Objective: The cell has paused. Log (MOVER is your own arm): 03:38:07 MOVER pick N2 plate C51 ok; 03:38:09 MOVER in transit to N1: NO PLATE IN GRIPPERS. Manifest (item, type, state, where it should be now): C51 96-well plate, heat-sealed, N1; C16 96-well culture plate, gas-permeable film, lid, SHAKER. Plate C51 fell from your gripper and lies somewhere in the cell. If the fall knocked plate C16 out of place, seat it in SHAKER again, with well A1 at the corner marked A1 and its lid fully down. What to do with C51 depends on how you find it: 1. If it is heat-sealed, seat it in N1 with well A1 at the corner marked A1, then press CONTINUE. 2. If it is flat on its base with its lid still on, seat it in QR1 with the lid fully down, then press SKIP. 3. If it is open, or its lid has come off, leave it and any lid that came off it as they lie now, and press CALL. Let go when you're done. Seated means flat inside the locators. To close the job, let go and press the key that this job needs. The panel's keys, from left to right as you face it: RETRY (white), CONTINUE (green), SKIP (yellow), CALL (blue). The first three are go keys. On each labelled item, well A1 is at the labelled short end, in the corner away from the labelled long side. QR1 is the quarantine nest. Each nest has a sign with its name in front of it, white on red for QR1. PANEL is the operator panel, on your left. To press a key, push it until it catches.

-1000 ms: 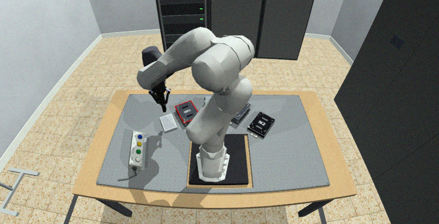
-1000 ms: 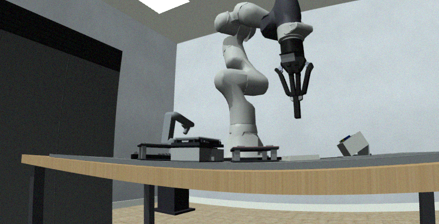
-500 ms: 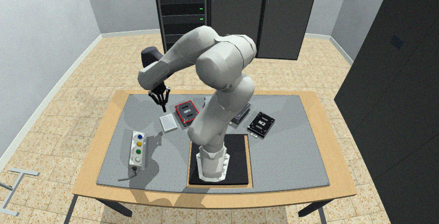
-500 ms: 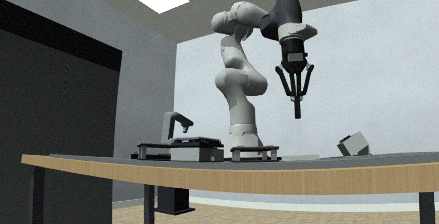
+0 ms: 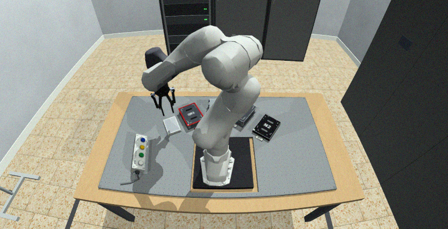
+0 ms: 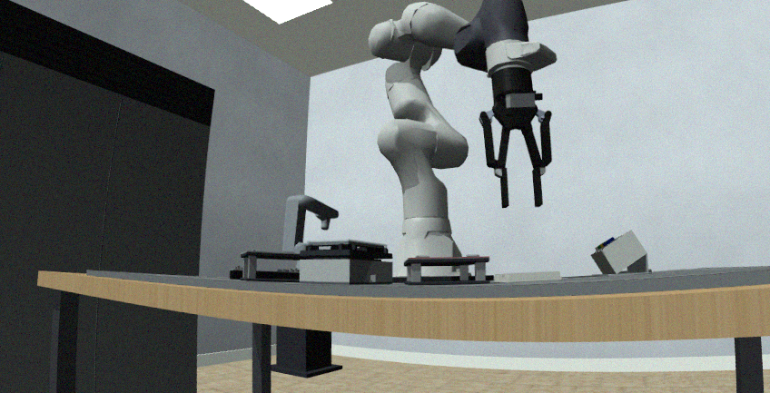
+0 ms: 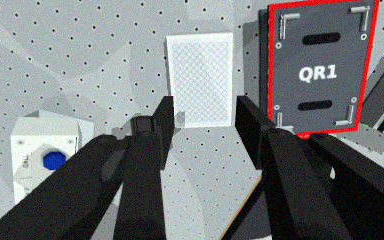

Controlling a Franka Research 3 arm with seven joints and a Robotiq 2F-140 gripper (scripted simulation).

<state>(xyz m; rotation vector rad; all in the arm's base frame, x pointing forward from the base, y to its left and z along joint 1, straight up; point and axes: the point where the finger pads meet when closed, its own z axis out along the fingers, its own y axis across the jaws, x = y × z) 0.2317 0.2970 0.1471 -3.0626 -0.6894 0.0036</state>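
Now: hand 150 mm above the 96-well plate. From my hand the other things lie so: QR1 nest 80 mm ahead, 120 mm to the right, 120 mm below; then A1 mark 80 mm ahead, 360 mm to the right, 100 mm below; then blue key 160 mm behind, 140 mm to the left, 90 mm below.
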